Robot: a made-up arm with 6 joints.
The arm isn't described. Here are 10 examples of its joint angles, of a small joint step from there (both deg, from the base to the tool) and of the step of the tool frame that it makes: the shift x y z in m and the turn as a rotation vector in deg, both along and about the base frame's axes.
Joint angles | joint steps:
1: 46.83 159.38 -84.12 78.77 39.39 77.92 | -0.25 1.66 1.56 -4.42 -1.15 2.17
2: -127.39 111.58 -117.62 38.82 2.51 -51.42 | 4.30 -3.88 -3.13 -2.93 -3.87 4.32
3: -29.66 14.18 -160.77 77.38 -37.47 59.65 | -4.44 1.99 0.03 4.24 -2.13 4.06
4: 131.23 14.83 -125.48 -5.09 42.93 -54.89 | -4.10 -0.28 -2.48 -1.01 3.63 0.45
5: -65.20 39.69 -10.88 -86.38 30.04 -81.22 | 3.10 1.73 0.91 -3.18 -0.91 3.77
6: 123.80 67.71 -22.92 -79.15 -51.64 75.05 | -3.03 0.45 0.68 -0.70 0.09 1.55
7: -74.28 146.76 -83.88 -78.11 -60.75 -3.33 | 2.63 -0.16 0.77 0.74 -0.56 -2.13
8: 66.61 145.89 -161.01 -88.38 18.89 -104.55 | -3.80 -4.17 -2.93 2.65 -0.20 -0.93
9: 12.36 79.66 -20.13 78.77 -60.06 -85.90 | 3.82 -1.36 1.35 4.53 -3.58 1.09
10: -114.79 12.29 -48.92 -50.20 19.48 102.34 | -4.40 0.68 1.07 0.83 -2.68 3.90
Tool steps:
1: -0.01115 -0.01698 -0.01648 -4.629 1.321 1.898
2: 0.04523 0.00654 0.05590 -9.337 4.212 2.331
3: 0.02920 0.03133 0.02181 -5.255 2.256 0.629
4: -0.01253 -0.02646 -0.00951 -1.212 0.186 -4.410
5: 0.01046 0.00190 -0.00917 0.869 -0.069 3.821
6: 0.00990 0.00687 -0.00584 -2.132 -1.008 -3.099
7: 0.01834 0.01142 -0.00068 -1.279 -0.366 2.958
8: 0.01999 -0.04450 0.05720 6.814 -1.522 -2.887
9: -0.01057 0.00915 0.00022 0.536 -1.429 -2.253
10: -0.00310 -0.00652 -0.00353 -1.995 -1.915 -0.482
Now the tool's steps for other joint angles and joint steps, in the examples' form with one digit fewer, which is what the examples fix.
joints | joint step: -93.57 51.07 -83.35 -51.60 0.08 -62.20 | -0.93 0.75 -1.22 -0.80 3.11 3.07
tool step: -0.0056 -0.0018 0.0022 1.14 -3.41 -1.53
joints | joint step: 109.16 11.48 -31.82 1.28 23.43 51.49 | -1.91 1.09 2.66 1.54 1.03 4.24
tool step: -0.0013 0.0115 -0.0190 -6.36 3.85 -1.30
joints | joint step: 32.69 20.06 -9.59 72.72 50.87 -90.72 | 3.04 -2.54 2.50 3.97 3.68 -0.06
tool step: -0.0149 0.0018 -0.0068 3.02 3.12 6.21
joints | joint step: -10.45 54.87 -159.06 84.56 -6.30 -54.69 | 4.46 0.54 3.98 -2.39 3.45 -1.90
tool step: 0.0282 -0.0200 0.0123 -1.27 5.30 -0.64
